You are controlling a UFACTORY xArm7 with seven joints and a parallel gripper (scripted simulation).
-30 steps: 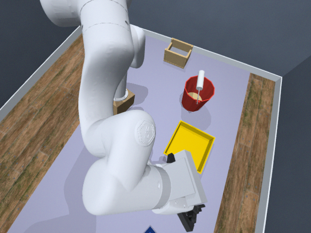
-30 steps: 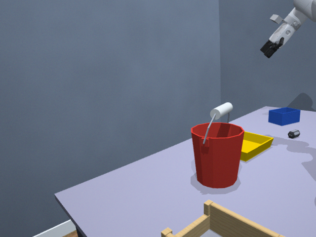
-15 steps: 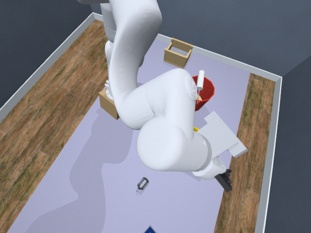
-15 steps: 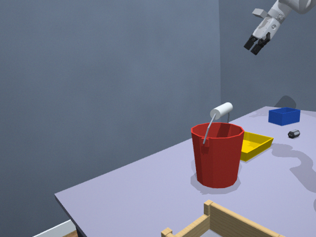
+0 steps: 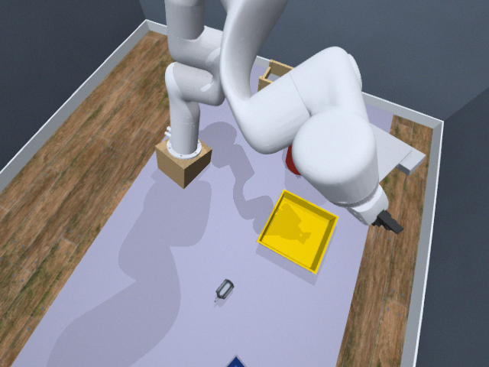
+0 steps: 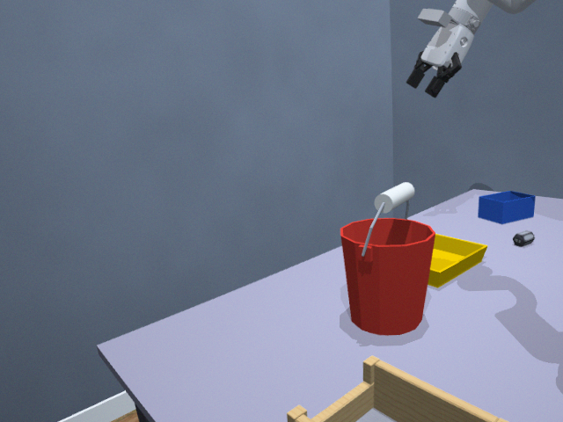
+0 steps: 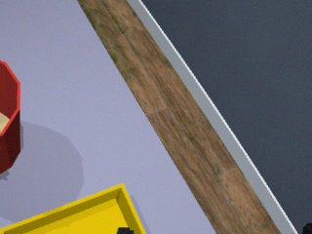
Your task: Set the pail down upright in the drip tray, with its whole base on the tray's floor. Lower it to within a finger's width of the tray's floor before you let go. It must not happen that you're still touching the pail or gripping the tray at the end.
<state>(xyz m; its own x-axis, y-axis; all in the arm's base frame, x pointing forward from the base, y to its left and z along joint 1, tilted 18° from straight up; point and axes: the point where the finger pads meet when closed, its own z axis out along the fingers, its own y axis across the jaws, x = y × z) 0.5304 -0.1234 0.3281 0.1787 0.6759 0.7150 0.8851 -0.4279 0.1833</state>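
The pail handle is 280 mm to the left of my hand, 230 mm below it and 160 mm behind it. Round my hand: red pail: 290 mm below, 280 mm to the left, 150 mm behind; dark grey object: 420 mm below, 310 mm to the right, 130 mm behind; yellow drip tray: 420 mm below, 20 mm behind, 10 mm to the left.
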